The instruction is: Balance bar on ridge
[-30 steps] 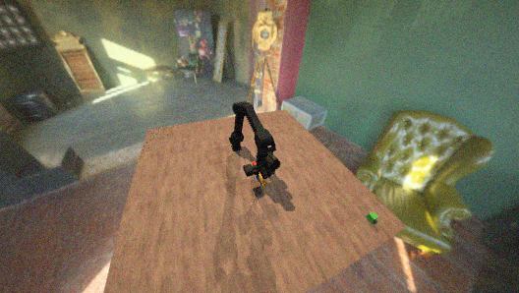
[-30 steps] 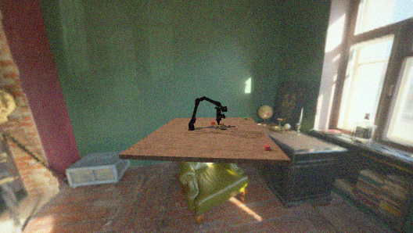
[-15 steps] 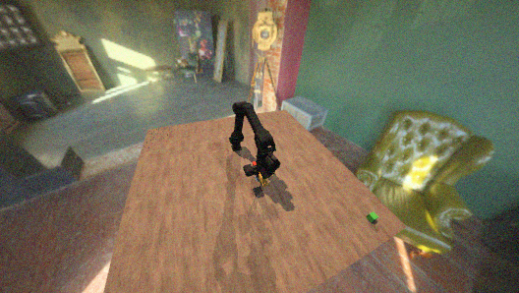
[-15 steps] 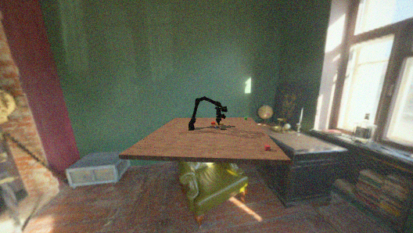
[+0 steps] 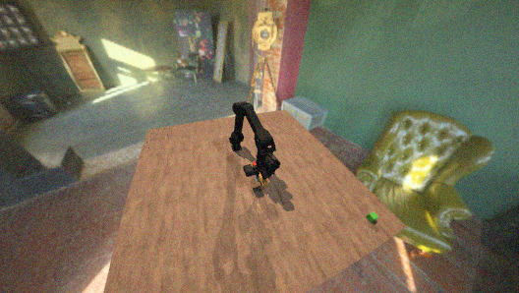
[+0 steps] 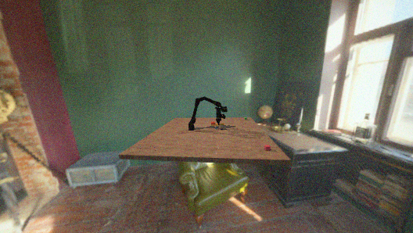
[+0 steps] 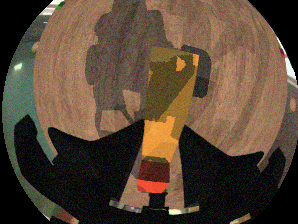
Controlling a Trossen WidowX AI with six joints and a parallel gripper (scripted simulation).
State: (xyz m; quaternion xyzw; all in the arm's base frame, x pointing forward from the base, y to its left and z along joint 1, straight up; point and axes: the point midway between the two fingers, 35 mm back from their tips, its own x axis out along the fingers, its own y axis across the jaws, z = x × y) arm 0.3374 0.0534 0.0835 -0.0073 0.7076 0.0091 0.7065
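My gripper tip is now 40 mm past the bar and 10 mm below it. The rest, counted from my gripper tip: small green cube (450 mm to the left, 400 mm ahead, 30 mm below); then small red cube (550 mm to the right, 400 mm ahead, 30 mm below).
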